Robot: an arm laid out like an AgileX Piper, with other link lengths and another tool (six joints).
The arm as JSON. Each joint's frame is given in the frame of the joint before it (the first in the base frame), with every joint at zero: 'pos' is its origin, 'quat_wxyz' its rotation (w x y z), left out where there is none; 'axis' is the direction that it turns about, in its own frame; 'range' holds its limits. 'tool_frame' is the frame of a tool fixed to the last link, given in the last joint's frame.
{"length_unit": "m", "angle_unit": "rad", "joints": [
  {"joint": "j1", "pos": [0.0, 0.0, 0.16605], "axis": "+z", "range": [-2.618, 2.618]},
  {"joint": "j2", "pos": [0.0, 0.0, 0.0], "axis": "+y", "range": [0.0, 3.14]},
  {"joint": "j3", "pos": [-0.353, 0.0, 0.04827], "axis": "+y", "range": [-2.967, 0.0]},
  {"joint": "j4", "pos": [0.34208, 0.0, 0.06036], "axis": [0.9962, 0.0, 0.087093], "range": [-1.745, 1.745]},
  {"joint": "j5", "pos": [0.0, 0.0, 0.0], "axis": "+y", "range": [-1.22, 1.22]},
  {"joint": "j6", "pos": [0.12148, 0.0, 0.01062], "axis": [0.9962, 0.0, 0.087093], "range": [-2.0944, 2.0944]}
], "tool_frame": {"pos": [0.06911, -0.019, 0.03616], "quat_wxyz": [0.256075, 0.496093, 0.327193, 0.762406]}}
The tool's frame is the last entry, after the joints.
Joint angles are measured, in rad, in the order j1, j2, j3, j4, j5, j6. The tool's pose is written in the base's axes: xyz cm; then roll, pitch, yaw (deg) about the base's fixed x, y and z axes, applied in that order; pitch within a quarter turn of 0, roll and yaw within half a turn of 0. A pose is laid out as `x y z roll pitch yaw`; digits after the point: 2 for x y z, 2 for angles.
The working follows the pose.
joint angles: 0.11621 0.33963 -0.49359 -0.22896 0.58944 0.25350
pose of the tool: 20.45 -2.16 40.58 98.49 -44.71 97.01
Where each joint sits with the arm in this pose, in the base's axes (m; each line is computed from the numbers above, not from the rounded line before):
j1: 0.0000 0.0000 0.1661
j2: 0.0000 0.0000 0.1661
j3: -0.3146 -0.0367 0.3292
j4: 0.0119 0.0014 0.4413
j5: 0.0119 0.0014 0.4413
j6: 0.1272 -0.0006 0.4014
the tool: 0.2045 -0.0216 0.4058

